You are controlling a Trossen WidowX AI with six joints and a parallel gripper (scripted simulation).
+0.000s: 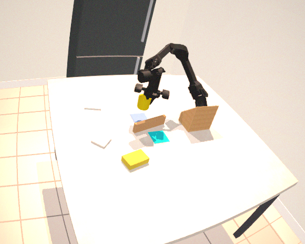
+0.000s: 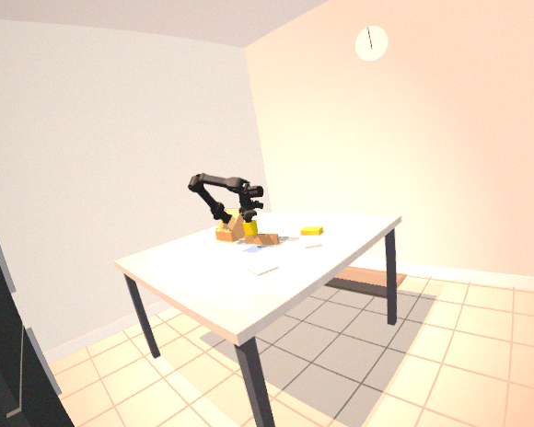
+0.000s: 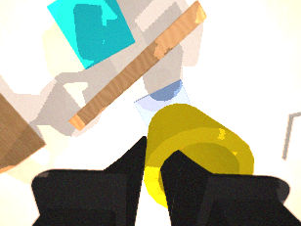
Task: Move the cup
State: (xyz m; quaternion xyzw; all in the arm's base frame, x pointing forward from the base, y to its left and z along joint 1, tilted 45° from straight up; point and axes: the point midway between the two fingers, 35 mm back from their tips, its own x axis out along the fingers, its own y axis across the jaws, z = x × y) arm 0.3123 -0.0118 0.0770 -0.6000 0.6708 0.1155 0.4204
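The cyan pad is 3 cm behind my gripper tip, 15 cm to the left of it and 12 cm below it. From my gripper tip the other things lie so: blue pad (3 cm ahead, 2 cm to the right, 12 cm below); low wooden wall (6 cm to the left, 9 cm below); yellow cup (2 cm ahead, 1 cm to the right).
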